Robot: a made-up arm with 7 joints. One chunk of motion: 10 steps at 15 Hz.
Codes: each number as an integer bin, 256 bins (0 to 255) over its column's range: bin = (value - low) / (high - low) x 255, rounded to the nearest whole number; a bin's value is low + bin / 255 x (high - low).
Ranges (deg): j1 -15..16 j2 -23..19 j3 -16..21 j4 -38..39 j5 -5..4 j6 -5..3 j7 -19..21
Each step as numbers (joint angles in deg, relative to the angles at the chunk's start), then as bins.
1 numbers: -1.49 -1.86 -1.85 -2.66 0.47 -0.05 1.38
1 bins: 111 128 98 117 155 158 130
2 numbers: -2.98 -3.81 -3.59 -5.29 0.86 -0.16 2.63
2 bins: 99 117 86 108 166 154 138
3 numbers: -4.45 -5.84 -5.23 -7.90 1.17 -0.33 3.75
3 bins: 87 104 74 100 175 149 145
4 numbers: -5.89 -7.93 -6.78 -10.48 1.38 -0.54 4.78
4 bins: 75 91 64 91 181 142 152
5 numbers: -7.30 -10.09 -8.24 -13.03 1.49 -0.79 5.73
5 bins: 63 78 53 83 184 134 158
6 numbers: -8.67 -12.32 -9.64 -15.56 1.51 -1.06 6.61
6 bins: 52 65 44 74 184 126 163
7 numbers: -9.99 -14.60 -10.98 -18.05 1.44 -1.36 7.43
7 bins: 41 51 35 66 182 116 168
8 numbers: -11.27 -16.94 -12.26 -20.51 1.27 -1.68 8.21
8 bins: 31 37 26 58 178 106 173
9 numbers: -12.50 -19.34 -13.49 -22.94 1.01 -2.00 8.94
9 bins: 21 22 17 50 170 96 178
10 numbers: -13.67 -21.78 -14.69 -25.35 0.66 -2.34 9.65
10 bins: 11 7 9 42 160 85 183
